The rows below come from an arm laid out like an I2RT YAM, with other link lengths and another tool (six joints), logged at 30 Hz.
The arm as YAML. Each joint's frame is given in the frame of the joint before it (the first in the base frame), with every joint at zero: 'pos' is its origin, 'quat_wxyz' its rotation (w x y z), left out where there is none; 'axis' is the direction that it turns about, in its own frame. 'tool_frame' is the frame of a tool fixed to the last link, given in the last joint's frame.
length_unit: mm
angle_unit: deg
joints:
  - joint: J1
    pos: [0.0, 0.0, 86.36]
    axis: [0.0, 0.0, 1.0]
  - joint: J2
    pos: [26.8, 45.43, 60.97]
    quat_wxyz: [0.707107, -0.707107, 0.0, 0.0]
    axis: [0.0, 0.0, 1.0]
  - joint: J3
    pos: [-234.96, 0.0, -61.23]
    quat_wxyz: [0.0, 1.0, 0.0, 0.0]
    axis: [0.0, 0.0, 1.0]
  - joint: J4
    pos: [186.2, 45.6, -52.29]
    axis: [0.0, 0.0, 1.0]
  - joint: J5
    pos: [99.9, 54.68, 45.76]
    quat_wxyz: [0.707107, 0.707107, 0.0, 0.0]
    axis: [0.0, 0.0, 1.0]
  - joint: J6
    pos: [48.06, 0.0, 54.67]
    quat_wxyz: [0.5, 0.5, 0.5, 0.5]
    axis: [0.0, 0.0, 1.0]
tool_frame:
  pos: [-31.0, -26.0, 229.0]
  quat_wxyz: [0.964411, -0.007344, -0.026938, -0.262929]
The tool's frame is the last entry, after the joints.
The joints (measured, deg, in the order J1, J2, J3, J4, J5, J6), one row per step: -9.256, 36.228, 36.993, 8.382, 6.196, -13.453; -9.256, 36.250, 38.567, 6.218, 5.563, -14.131; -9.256, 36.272, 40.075, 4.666, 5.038, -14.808; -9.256, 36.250, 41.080, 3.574, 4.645, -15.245; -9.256, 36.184, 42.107, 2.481, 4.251, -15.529; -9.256, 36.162, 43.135, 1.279, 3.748, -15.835; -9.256, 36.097, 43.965, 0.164, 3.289, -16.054; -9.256, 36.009, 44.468, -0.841, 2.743, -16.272; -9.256, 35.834, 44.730, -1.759, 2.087, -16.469; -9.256, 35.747, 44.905, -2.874, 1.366, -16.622; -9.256, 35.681, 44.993, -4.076, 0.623, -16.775; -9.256, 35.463, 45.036, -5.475, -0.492, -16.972
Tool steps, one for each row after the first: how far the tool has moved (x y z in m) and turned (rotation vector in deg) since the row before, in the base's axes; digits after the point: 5 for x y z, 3 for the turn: 0.00003, 0.00333, 0.00067, -0.644, 0.795, 0.522; -0.00085, 0.00294, 0.00396, -0.714, 0.247, 0.420; -0.00073, 0.00219, 0.00248, -0.466, 0.179, 0.325; -0.00109, 0.00221, 0.00304, -0.330, 0.076, 0.348; -0.00077, 0.00270, 0.00202, -0.342, 0.231, 0.453; -0.00072, 0.00244, 0.00098, -0.240, 0.276, 0.423; -0.00020, 0.00279, -0.00132, -0.218, 0.467, 0.511; -0.00017, 0.00331, -0.00252, -0.197, 0.528, 0.625; 0.00057, 0.00350, -0.00518, -0.095, 0.884, 0.698; 0.00080, 0.00356, -0.00673, -0.055, 1.073, 0.724; 0.00024, 0.00548, -0.00755, -0.100, 1.170, 1.095
